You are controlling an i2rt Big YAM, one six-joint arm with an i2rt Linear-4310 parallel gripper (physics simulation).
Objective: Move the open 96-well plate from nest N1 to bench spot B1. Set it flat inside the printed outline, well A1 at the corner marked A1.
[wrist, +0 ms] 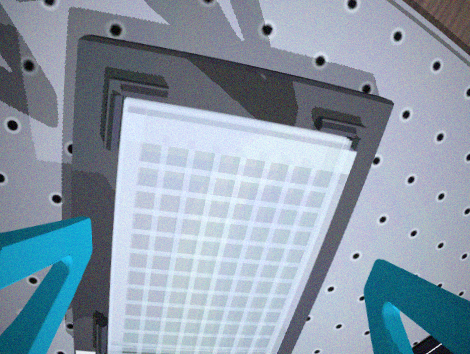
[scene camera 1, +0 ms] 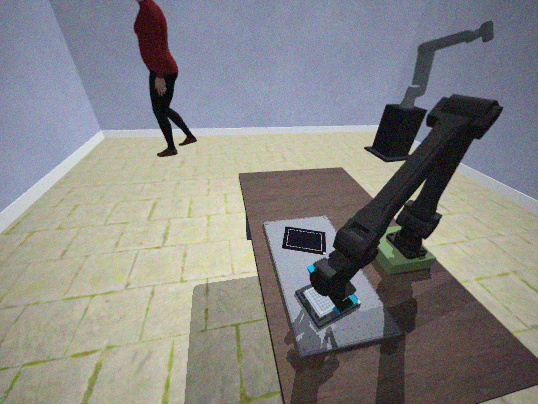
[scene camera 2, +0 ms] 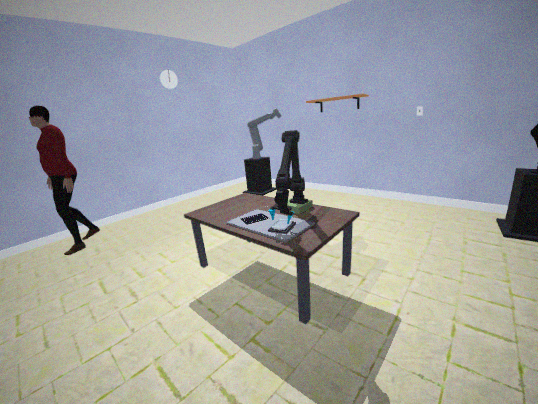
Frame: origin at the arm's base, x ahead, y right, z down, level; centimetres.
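Seen in the pictures: gripper, fingertip midpoint: (wrist: 231,256) (scene camera 2: 280,222); arm's base, origin of the base link: (scene camera 1: 404,245) (scene camera 2: 298,201).
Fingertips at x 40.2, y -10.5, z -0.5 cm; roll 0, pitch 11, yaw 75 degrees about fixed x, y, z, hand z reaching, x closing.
Observation:
Pixels of each thing's top centre, then the offset from my fingertips to it. "*": a spot on its surface instead. Level surfaces: height alone.
- white 96-well plate, middle of its top: (wrist: 215,277) (scene camera 1: 328,294) (scene camera 2: 282,223) dx -2.5, dy +0.6, dz +1.9 cm
- dark nest, surface spot: (wrist: 92,200) (scene camera 1: 333,314) * dx -1.4, dy -5.0, dz +3.3 cm
- black rectangle with a white printed outline, surface spot: (scene camera 1: 305,240) (scene camera 2: 255,218) * dx -6.2, dy +25.5, dz +4.3 cm
- grey perforated board, surface spot: (wrist: 425,150) * dx +5.4, dy +8.8, dz +4.5 cm
- brown table, its level: dz +5.8 cm
The white 96-well plate (scene camera 1: 320,301) (scene camera 2: 281,225) (wrist: 215,220) sits in the dark nest (scene camera 1: 337,318) (wrist: 92,200), between its corner brackets. Its grid of wells shows uncovered in the wrist view; its near end is cut off there. My gripper (scene camera 1: 332,287) (scene camera 2: 281,218) (wrist: 231,256) is open and empty, with one cyan finger on each long side of the plate. The exact finger height is hard to tell. Bench spot B1 is the black rectangle with a white printed outline (scene camera 1: 305,240) (scene camera 2: 254,218), and it holds no plate. The A1 lettering is not readable.
The nest and B1 share a grey perforated board (scene camera 1: 290,270) (wrist: 425,150) on the brown table (scene camera 1: 450,340) (scene camera 2: 220,207). The arm stands on a green base (scene camera 1: 412,266) (scene camera 2: 302,206). A person in red (scene camera 1: 157,45) (scene camera 2: 54,150) is beyond the table.

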